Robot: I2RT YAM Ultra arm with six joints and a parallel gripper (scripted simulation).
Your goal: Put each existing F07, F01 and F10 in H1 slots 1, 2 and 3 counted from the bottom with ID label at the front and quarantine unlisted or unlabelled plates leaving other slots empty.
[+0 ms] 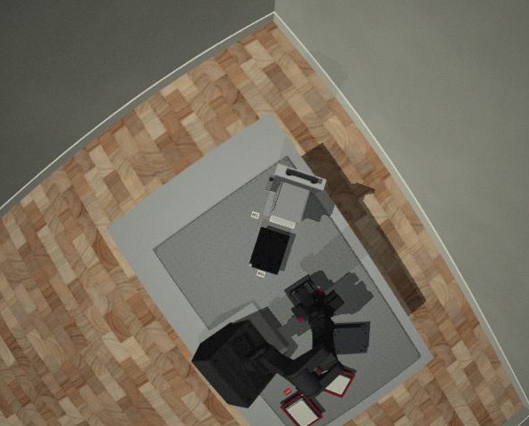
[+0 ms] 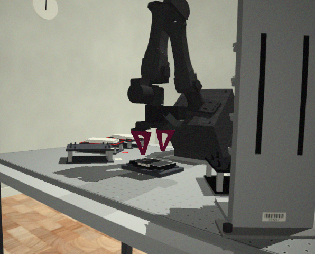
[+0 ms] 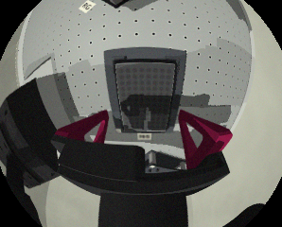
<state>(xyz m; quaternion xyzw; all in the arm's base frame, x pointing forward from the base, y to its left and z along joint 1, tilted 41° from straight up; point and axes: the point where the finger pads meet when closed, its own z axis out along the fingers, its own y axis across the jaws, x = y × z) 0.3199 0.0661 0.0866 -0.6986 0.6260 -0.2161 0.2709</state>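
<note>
Now: hand 4 cm above the dark 96-well plate. Also, from my hand: N6 deck label: 10 cm to the right, 6 cm below, 2 cm ahead; then H1 deck label: 41 cm to the left, 6 cm below, 5 cm behind; then grey hotel back wall: 44 cm to the left, 14 cm above, 11 cm ahead.
</note>
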